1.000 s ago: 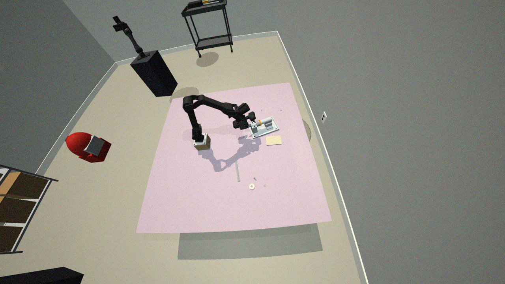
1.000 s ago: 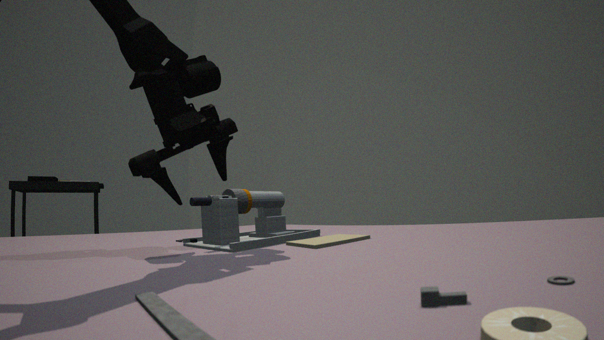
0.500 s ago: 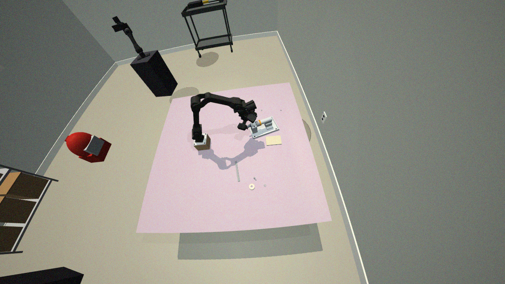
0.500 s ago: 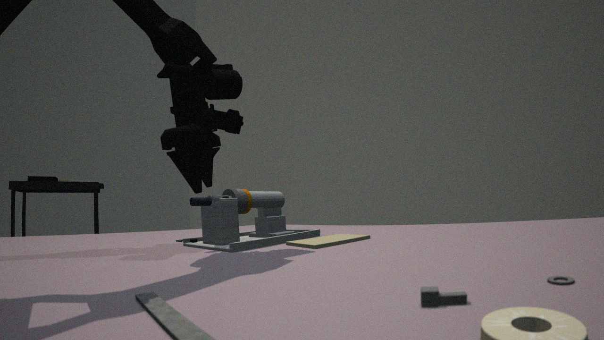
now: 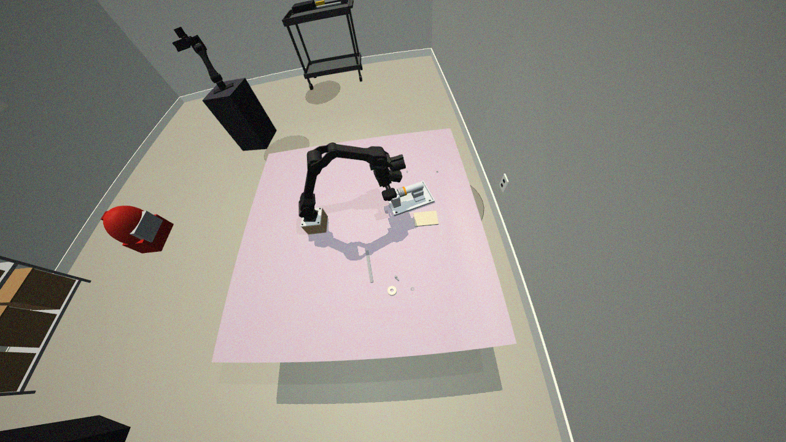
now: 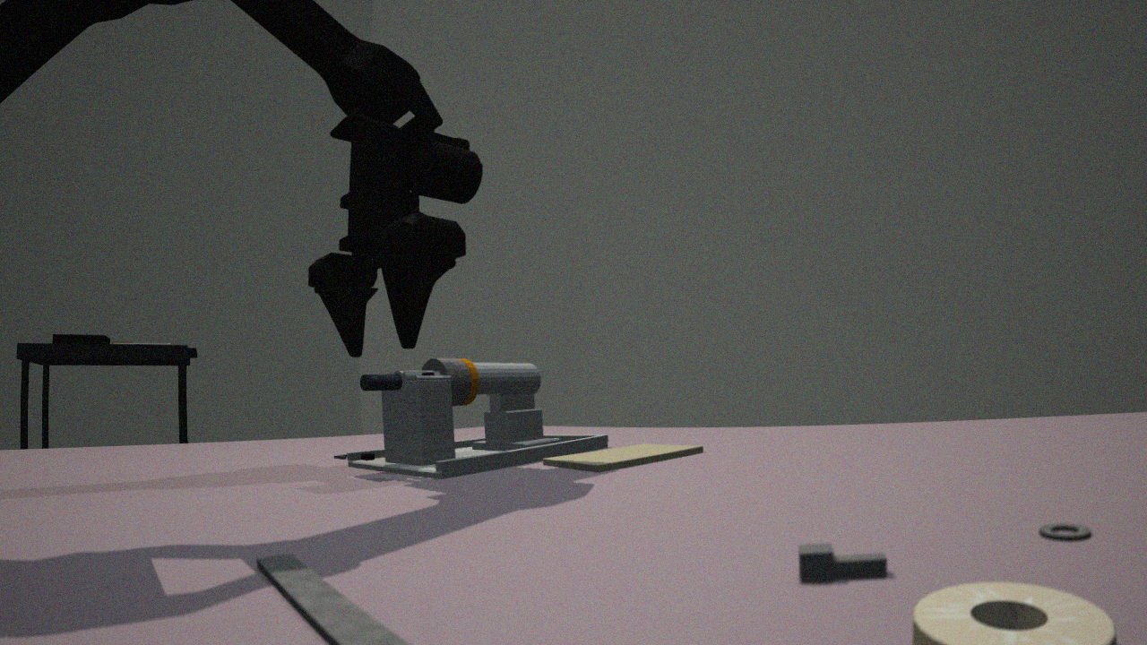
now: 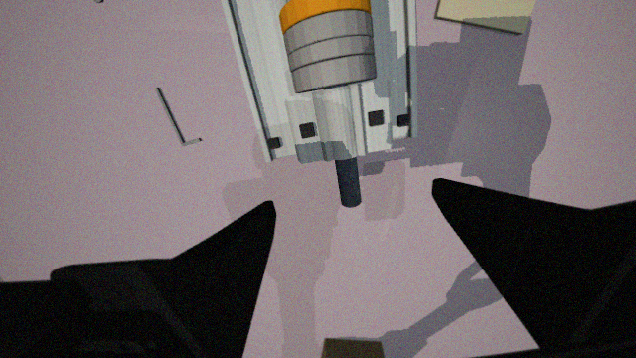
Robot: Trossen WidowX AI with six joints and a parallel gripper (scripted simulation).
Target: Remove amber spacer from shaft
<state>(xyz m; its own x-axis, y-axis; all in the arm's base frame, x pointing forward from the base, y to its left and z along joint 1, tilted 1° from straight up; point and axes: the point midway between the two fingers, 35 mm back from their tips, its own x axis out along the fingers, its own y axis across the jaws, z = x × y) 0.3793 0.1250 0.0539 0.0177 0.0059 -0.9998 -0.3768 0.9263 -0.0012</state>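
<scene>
The dark blue shaft is 70 mm ahead of my gripper tip, 30 mm to the left of it and 30 mm below it. The rest, counted from my gripper tip: L-shaped key: 20 mm behind, 160 mm to the left, 100 mm below; amber spacer: 80 mm ahead, 40 mm to the left, 30 mm below; tan flat plate: 190 mm ahead, 80 mm to the right, 100 mm below.
</scene>
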